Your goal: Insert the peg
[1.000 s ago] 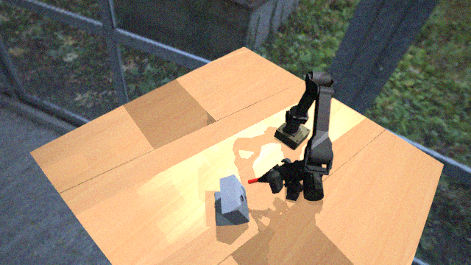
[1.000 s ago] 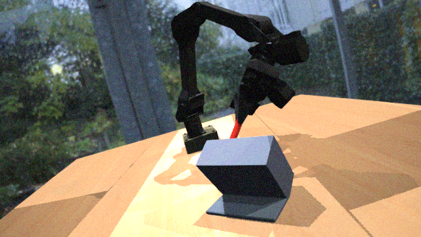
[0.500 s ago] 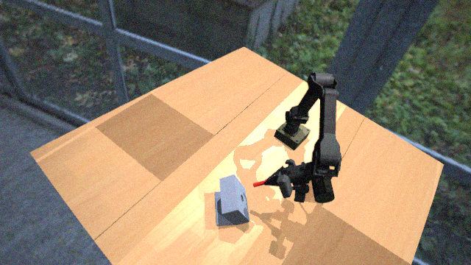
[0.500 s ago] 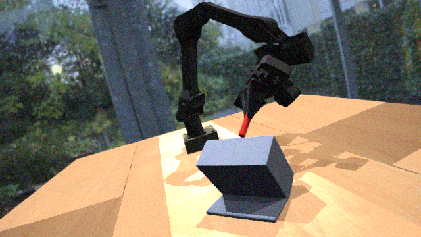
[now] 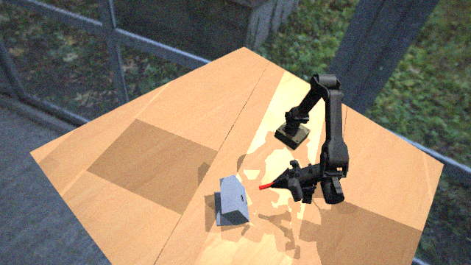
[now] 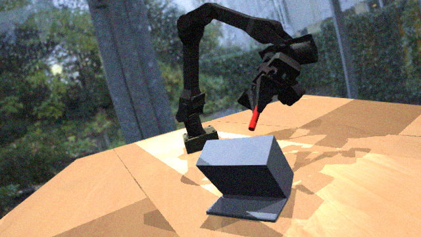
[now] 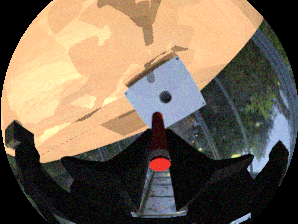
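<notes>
The grey sloped panel block lies 9 cm ahead of my gripper tip, 7 cm to the right of it and 7 cm below it. Round my gripper tip: red peg: 1 cm behind, 1 cm to the left, 1 cm above.
</notes>
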